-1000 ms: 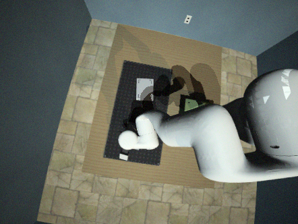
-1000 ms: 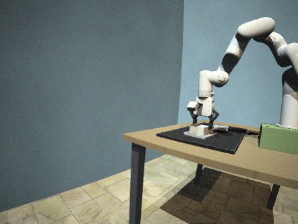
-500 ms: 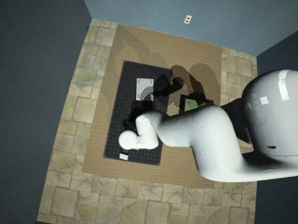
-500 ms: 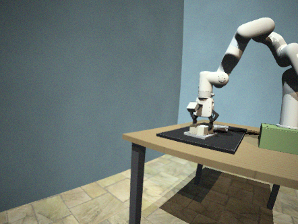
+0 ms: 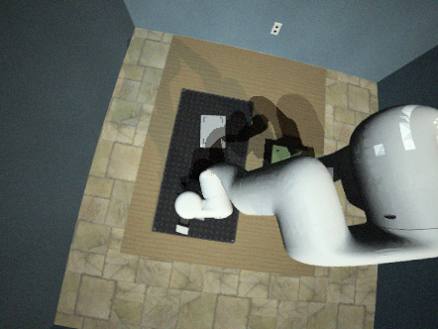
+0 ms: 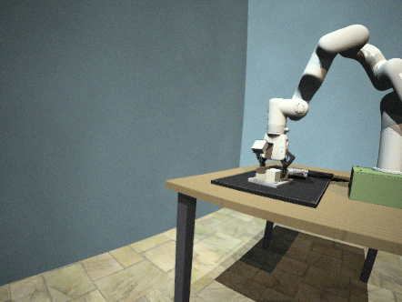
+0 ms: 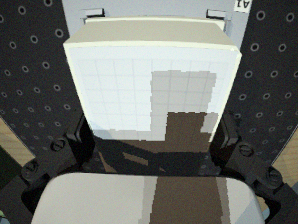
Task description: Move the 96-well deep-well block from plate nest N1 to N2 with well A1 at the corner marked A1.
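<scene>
The 96-well deep-well block lies right at my hand.
</scene>
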